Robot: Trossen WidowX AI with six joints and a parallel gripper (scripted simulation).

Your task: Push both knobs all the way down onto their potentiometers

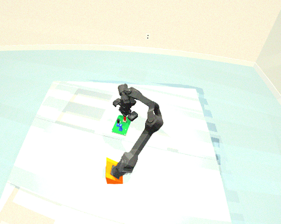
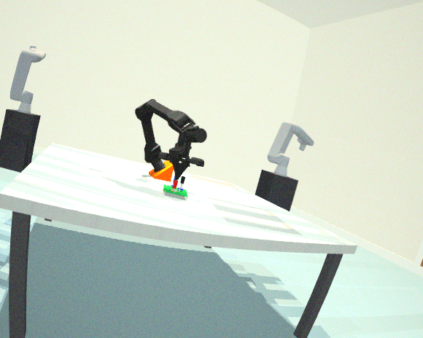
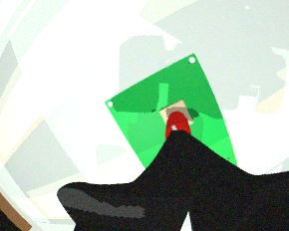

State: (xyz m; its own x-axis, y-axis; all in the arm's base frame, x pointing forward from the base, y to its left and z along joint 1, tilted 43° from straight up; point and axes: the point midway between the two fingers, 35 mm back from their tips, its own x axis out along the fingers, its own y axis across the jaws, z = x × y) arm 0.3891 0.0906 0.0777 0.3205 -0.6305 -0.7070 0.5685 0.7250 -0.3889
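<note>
The red knob is 10 mm below my gripper tip. From my gripper tip the other things lie so: blue knob 80 mm behind, 10 mm to the left, 10 mm below.
</note>
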